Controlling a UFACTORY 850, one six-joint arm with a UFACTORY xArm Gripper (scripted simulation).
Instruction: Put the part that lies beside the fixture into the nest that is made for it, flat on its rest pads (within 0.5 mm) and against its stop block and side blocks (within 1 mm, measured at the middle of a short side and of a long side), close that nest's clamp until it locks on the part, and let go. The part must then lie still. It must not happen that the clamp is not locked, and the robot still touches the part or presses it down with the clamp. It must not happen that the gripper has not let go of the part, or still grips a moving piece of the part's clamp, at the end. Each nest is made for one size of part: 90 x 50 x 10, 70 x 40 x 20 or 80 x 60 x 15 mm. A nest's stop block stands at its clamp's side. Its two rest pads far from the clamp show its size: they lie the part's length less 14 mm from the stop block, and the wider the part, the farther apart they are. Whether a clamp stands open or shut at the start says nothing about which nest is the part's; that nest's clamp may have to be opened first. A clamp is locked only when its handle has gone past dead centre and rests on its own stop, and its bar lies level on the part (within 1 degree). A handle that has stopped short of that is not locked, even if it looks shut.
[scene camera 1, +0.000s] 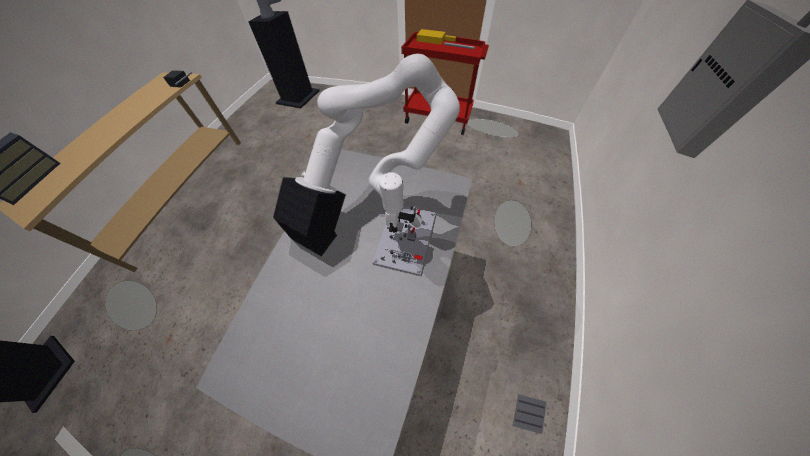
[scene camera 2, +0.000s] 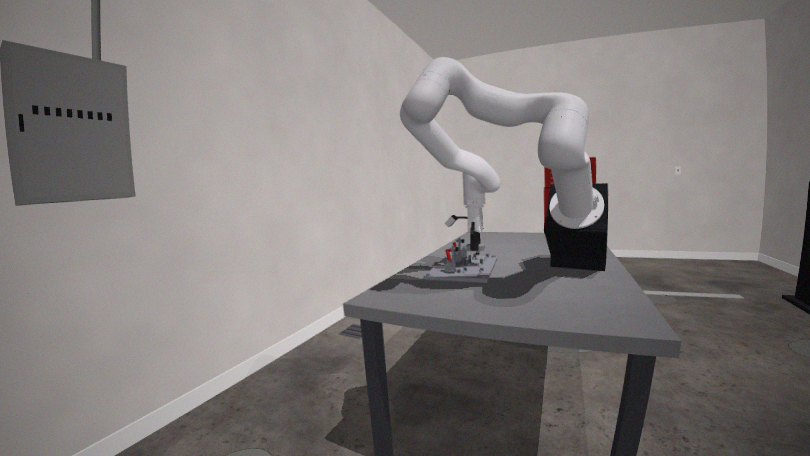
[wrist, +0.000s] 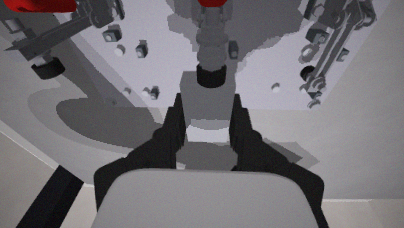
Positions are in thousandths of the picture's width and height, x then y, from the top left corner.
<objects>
My gripper (wrist: 514, 458): 0.14 m from the lens. A grey block part (wrist: 514, 489) is 0.12 m from the lens. A grey fixture plate (wrist: 422, 178): 0.19 m from the lens. The marked spots on the grey fixture plate and the grey block part are 0.10 m apart.
</objects>
